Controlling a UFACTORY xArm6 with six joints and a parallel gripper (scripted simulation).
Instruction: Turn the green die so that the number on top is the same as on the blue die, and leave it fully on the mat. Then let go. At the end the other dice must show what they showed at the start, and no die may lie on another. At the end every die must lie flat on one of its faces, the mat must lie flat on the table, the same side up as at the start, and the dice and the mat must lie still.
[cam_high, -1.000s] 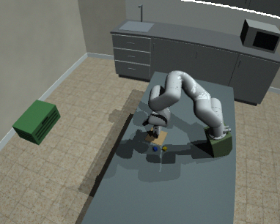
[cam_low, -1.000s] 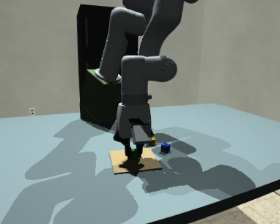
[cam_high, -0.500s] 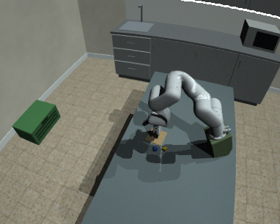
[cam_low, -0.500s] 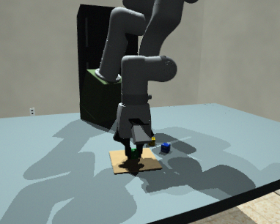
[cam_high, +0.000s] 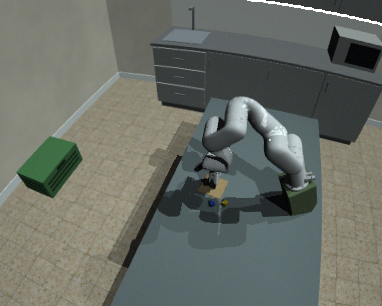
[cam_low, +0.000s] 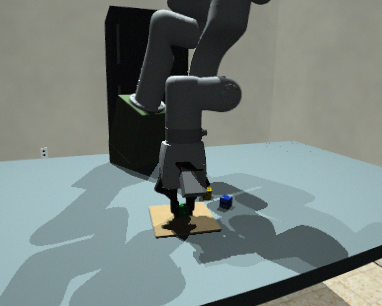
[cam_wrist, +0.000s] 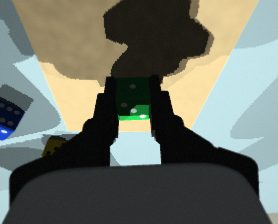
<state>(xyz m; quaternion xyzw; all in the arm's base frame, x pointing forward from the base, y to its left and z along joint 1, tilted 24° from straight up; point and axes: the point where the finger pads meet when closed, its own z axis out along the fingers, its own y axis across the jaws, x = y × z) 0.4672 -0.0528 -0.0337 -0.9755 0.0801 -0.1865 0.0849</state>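
My gripper is now 1 cm above the green die. From my hand the other things lie so: yellow die: 11 cm to the left, 8 cm behind, 2 cm below; tan mat: 3 cm below; blue die: 13 cm to the left, 2 cm below, 1 cm behind.
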